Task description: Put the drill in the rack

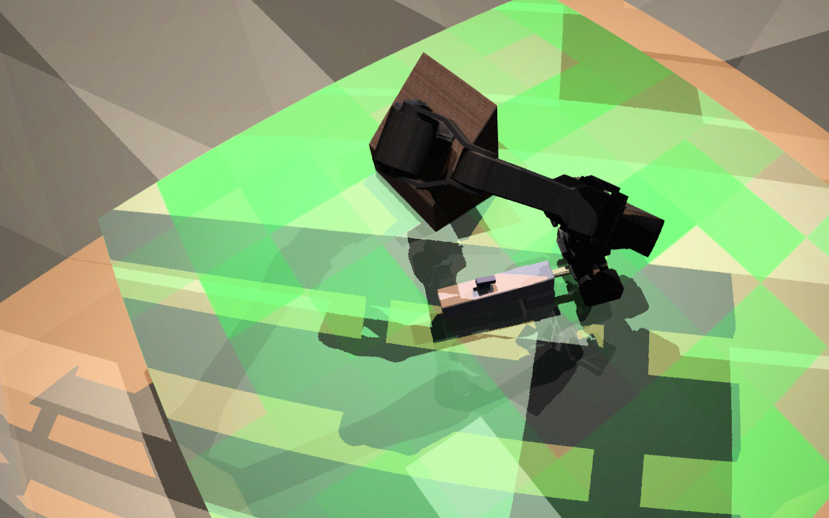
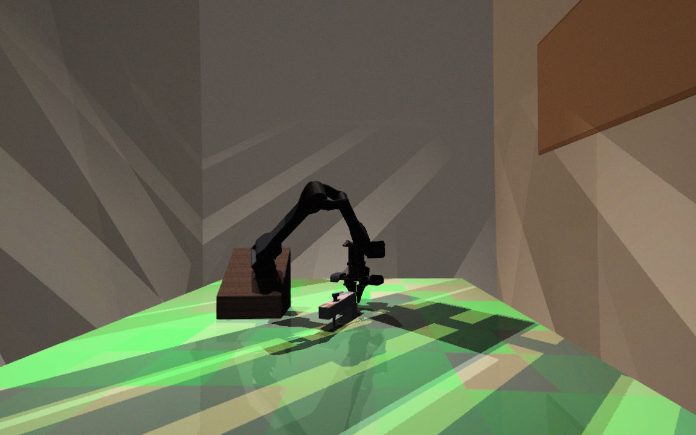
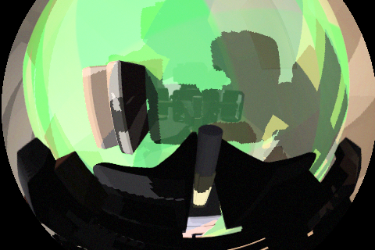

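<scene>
Right now the drill is 1 cm behind my gripper tip, 4 cm to the right of it and 3 cm above it. From my gripper tip the other things lie so: dark key (6 cm behind, 15 cm to the right, 4 cm above); then grey block (5 cm behind, 13 cm to the right, 2 cm above); then rack (6 cm behind, 5 cm to the left).
</scene>
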